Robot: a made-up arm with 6 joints. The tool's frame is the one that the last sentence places.
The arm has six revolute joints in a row. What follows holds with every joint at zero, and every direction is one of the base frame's. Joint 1 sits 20.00 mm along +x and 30.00 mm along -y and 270.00 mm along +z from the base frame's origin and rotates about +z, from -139.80 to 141.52 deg. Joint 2 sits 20.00 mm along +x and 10.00 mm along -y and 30.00 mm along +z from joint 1 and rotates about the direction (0.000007, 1, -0.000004), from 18.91 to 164.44 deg. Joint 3 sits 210.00 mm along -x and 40.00 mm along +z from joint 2 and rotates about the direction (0.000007, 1, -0.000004), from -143.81 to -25.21 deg. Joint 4 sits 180.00 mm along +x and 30.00 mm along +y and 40.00 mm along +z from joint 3 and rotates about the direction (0.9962, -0.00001, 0.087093), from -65.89 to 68.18 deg. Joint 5 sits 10.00 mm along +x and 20.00 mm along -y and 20.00 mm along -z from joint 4 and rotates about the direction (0.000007, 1, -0.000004), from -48.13 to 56.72 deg. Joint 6 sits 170.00 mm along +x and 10.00 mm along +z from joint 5 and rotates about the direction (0.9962, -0.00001, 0.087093), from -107.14 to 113.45 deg. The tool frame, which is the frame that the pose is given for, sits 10.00 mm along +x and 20.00 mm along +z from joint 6; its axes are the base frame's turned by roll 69.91, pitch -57.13 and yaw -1.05 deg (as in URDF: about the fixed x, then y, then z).
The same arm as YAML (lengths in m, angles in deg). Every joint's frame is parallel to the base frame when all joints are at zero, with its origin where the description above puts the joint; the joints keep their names.
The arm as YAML. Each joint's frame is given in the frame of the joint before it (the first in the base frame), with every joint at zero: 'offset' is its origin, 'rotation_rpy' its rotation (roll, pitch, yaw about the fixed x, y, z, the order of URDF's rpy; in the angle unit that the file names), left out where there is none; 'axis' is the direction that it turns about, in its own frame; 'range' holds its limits. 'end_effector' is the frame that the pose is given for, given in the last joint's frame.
length_unit: m
angle_unit: deg
chain:
  - id: joint 1
    offset: [0.02, -0.03, 0.27]
    axis: [0.0, 0.0, 1.0]
    range: [-139.8, 141.52]
  - id: joint 2
    offset: [0.02, -0.01, 0.03]
    axis: [0.0, 1.0, 0.0]
    range: [18.91, 164.44]
  - id: joint 3
    offset: [-0.21, 0.0, 0.04]
    axis: [0.0, 1.0, 0.0]
    range: [-143.81, -25.21]
  - id: joint 4
    offset: [0.18, 0.03, 0.04]
    axis: [0.9962, 0.0, 0.0871]
    range: [-65.89, 68.18]
  - id: joint 5
    offset: [0.01, -0.02, -0.02]
    axis: [0.0, 1.0, 0.0]
    range: [-48.13, 56.72]
  - id: joint 6
    offset: [0.17, 0.0, 0.01]
    axis: [0.9962, 0.0, 0.0871]
    range: [-107.14, 113.45]
end_effector:
  offset: [0.01, 0.0, 0.02]
  rotation_rpy: [69.91, -57.13, -1.05]

